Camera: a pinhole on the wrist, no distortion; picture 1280 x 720 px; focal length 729.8 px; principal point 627.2 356.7 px. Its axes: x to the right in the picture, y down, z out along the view. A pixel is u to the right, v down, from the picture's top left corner.
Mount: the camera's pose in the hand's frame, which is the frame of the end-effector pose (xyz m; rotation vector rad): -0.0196 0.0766 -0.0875 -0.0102 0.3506 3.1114
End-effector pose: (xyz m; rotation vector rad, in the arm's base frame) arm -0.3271 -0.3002 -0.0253 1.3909 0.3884 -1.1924
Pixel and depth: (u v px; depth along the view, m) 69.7 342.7 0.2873
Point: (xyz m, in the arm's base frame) -0.2082 -0.5859 -0.0649
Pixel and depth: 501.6 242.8 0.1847
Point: -0.2406 -0.4161 0.0633
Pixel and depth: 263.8 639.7 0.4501
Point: -0.4026 -0.7279 -0.0958
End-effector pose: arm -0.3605 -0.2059 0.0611 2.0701 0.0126 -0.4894
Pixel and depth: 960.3 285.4 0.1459
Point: -0.4322 -0.2973 0.1703
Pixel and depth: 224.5 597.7 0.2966
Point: -0.2970 -0.4425 -0.0509
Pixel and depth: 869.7 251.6 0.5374
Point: -0.6295 -0.6591 0.1691
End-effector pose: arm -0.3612 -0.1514 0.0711 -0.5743 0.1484 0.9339
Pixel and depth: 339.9 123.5 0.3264
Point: -0.5200 0.1503 0.1070
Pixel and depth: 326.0 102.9 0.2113
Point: -0.4878 0.0400 0.0552
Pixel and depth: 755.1 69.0 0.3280
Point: -0.6512 0.0266 0.1590
